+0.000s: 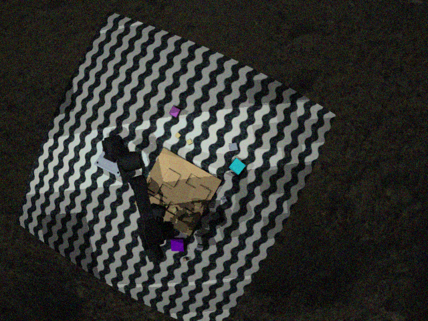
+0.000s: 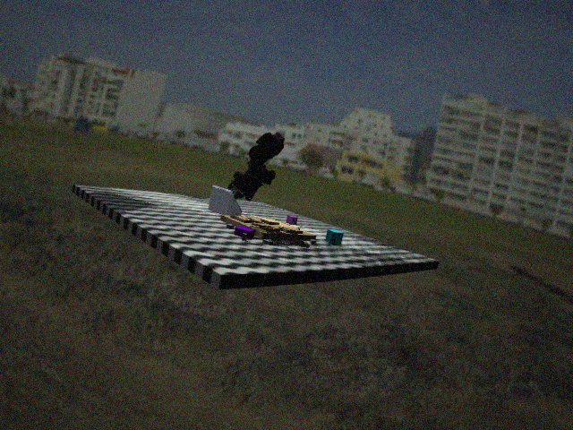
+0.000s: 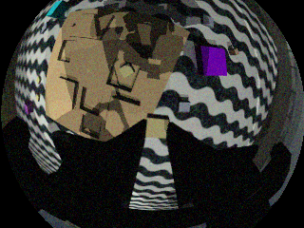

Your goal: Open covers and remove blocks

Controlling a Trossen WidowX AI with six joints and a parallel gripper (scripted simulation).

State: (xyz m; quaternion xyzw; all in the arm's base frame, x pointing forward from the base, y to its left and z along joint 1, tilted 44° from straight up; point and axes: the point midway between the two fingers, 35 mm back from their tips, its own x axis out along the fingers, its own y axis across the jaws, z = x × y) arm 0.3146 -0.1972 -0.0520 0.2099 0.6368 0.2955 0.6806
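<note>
Now: gripper tip 2 cm short of the tan puzzle board, 12 cm to the right of it and 10 cm above it. The rest, counted from my gripper tip: grey bit 17 cm ahead, 41 cm to the left, 12 cm below; then teal block 22 cm ahead, 34 cm to the left, 10 cm below; then purple block 11 cm ahead, 10 cm to the right, 11 cm below.
</note>
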